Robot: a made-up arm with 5 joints.
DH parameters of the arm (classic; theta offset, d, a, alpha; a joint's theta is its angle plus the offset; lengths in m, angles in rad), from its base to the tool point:
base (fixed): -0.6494 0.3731 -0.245 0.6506
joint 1: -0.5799 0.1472 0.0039 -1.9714
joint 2: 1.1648 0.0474 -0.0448 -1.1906
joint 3: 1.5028 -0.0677 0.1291 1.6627
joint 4: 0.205 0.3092 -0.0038 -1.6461
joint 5: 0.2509 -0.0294 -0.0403 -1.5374
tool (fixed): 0.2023 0.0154 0 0
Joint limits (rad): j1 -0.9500..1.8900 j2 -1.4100..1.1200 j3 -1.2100..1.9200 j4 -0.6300..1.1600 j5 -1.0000..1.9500
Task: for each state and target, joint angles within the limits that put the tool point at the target. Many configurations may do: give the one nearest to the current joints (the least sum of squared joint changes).
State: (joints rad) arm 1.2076 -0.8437 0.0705 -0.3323 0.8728
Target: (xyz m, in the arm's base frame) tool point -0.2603 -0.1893 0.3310
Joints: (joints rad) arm 0.5476 -0.5339 0.6617 -0.3209 0.9675
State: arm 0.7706 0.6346 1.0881 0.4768 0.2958
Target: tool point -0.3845 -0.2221 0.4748
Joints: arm 0.7392 0.6209 1.3467 0.5803 0.4100
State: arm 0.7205 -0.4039 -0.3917 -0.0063 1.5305
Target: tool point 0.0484 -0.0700 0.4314
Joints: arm 0.8933 -0.5131 -0.0969 -0.1267 1.2478
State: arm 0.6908 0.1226 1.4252 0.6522 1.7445
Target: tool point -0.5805 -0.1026 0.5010
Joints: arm 0.6783 -0.5503 1.6773 0.7414 1.8350
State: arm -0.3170 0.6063 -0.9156 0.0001 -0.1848
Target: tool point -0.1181 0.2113 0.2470
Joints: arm -0.2599 1.0260 -0.7312 -0.2204 -0.3924
